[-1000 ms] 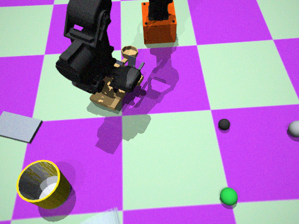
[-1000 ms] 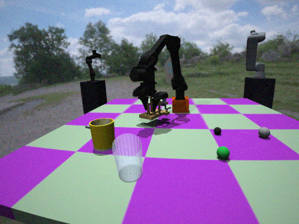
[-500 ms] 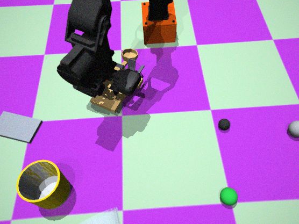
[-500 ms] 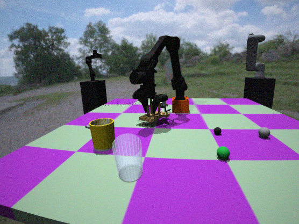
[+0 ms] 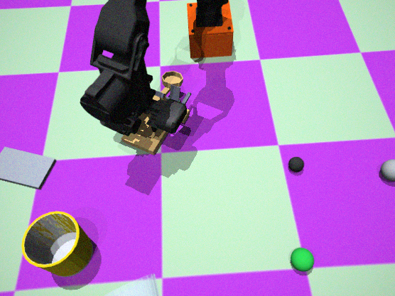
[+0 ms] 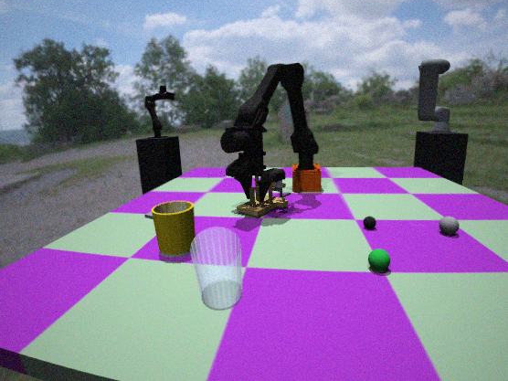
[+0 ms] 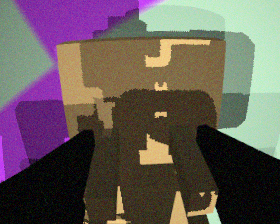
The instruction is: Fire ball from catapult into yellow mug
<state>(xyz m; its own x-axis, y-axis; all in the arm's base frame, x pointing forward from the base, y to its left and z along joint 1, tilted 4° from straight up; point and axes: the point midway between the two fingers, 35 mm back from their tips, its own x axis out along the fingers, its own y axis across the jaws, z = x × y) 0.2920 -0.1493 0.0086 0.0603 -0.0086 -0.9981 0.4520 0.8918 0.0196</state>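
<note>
My gripper tip is now 90 mm short of the black ball, 320 mm to the right of it and 20 mm above it. From my gripper tip the other things lie so: yellow mug 260 mm ahead, 130 mm to the right, 10 mm below; grey slab 70 mm ahead, 260 mm to the right, 30 mm below; wooden catapult 60 mm behind, 50 mm to the left, 20 mm above.
</note>
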